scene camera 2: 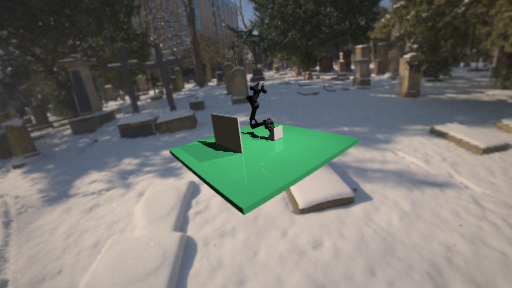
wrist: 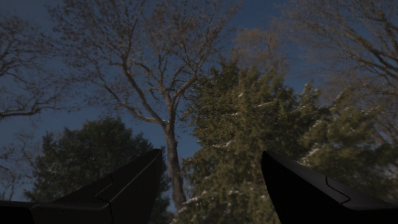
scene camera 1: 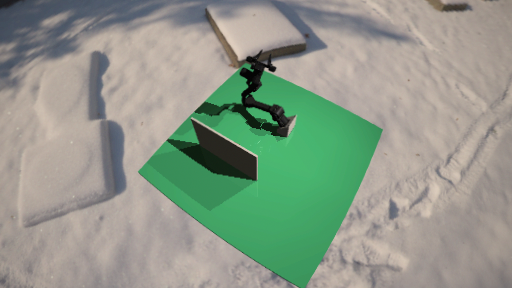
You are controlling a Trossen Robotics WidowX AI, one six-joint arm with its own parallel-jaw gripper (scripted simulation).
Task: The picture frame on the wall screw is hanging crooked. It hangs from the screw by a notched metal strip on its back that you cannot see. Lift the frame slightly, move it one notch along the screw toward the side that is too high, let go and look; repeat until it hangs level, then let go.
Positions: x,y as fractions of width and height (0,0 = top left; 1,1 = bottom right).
Labels:
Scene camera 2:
grey wall panel: 0.44,0.45
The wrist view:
my gripper: 0.53,0.71
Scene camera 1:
grey wall panel: 0.45,0.53

